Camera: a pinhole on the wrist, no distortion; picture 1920 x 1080 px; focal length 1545.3 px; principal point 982.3 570.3 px. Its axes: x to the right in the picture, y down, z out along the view. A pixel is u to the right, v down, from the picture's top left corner.
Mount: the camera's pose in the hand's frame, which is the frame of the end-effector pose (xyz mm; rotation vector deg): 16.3 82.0 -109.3 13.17 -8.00 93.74
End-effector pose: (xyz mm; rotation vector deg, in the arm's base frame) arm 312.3 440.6 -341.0 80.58 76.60 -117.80
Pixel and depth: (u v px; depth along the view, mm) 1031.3 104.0 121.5
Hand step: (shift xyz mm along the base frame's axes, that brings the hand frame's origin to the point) 9.0 -23.7 -82.3
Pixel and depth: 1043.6 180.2 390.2
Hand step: -204.5 -197.2 -104.5
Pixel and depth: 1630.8 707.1 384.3
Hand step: -66.8 -327.0 -49.2
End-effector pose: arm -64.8 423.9 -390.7 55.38 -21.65 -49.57
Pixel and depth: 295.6 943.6 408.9
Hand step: -276.5 -160.3 -25.4
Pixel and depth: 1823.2 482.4 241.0
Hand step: -2.1 -71.8 210.3
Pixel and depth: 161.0 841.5 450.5
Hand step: -306.8 -213.1 -67.2
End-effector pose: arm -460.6 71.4 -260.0 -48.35 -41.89 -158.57
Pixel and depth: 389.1 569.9 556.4
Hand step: 57.6 407.8 209.9
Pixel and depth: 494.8 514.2 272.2
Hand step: 6.3 120.9 99.3
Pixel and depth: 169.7 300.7 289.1
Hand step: -50.5 176.4 97.9
